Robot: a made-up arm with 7 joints.
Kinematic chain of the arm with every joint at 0, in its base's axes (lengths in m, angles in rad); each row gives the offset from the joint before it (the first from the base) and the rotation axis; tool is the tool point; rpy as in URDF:
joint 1: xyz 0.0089 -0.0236 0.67 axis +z
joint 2: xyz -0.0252 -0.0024 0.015 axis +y
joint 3: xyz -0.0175 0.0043 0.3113 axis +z
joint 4: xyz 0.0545 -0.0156 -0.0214 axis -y
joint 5: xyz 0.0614 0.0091 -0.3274 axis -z
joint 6: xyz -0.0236 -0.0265 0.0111 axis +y
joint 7: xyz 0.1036 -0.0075 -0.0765 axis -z
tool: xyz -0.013 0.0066 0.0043 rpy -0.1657 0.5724 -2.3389
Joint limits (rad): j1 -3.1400..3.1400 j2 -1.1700..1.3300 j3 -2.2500..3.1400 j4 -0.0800..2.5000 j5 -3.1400..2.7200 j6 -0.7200..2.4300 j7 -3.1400..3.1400
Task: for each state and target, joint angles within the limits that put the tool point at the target. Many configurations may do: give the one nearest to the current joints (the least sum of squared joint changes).
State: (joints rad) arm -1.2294 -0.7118 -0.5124 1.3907 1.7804 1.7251 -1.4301
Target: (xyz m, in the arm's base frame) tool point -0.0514 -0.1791 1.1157
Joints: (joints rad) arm -1.2509 -0.8160 -0.4963 1.2161 1.7126 1.7811 -1.4233
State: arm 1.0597 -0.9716 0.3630 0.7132 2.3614 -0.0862 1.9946
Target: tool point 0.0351 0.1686 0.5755
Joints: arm 1.0843 0.0843 0.3937 0.4492 2.3674 0.3593 2.0215
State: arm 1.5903 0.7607 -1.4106 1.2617 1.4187 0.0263 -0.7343
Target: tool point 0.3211 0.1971 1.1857
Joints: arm 1.8257 0.6765 -1.8102 1.9914 1.2544 -0.0032 -0.7178
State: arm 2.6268 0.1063 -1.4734 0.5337 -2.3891 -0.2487 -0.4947
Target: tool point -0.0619 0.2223 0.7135
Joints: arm 2.8681 -0.0649 -1.1725 0.6017 -2.3471 -0.4100 -0.5057
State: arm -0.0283 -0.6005 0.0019 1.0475 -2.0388 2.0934 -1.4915
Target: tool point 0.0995 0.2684 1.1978
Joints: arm 0.1316 -0.4740 0.7531 1.3761 -2.2964 1.8377 -1.5507
